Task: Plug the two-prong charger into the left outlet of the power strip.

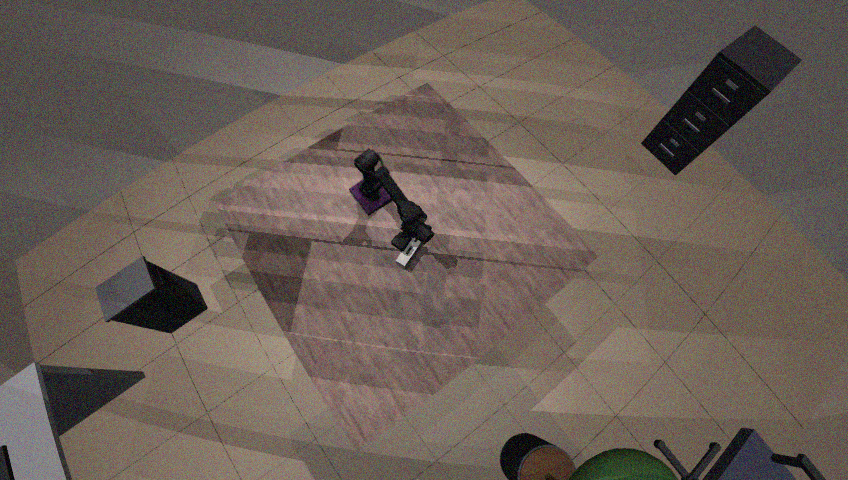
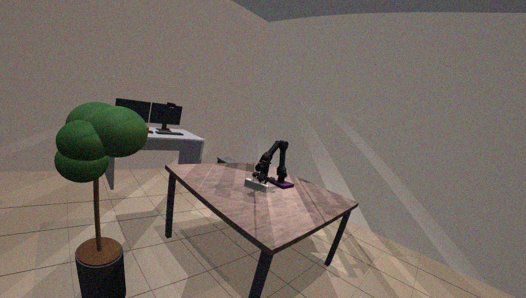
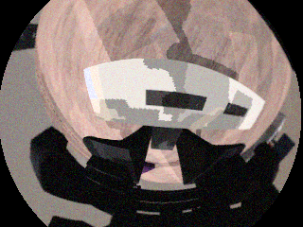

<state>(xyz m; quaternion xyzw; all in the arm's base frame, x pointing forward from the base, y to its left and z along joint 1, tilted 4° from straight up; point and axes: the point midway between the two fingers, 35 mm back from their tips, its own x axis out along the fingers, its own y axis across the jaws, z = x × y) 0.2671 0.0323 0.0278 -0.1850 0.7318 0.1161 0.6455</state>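
Right now my gripper tip is 2 cm short of the dark two-prong charger, 1 cm to the right of it and 1 cm below it.
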